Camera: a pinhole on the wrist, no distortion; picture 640 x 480 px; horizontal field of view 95.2 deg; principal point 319.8 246.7 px. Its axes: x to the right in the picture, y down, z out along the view. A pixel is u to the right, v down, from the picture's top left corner.
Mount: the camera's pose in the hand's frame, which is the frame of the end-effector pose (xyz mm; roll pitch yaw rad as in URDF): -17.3 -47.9 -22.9 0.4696 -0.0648 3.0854
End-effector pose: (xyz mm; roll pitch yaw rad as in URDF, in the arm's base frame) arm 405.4 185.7 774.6 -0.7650 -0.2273 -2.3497
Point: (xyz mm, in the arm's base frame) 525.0 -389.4 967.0
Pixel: 151.2 198.4
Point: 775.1 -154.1 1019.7
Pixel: 316.9 261.2
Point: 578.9 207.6 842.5
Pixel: 520.9 291.5
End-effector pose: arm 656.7 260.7 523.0 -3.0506 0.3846 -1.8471
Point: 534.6 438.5 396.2
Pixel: 419.6 105.4
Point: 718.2 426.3 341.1
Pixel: 434.4 327.8
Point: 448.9 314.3 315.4
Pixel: 251.4 90.1
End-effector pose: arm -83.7 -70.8 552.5 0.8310 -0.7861 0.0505
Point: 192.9 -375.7 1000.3
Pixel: outside the picture
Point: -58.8 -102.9 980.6
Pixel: 62.4 154.7
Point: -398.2 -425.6 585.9
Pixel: 488.0 395.2
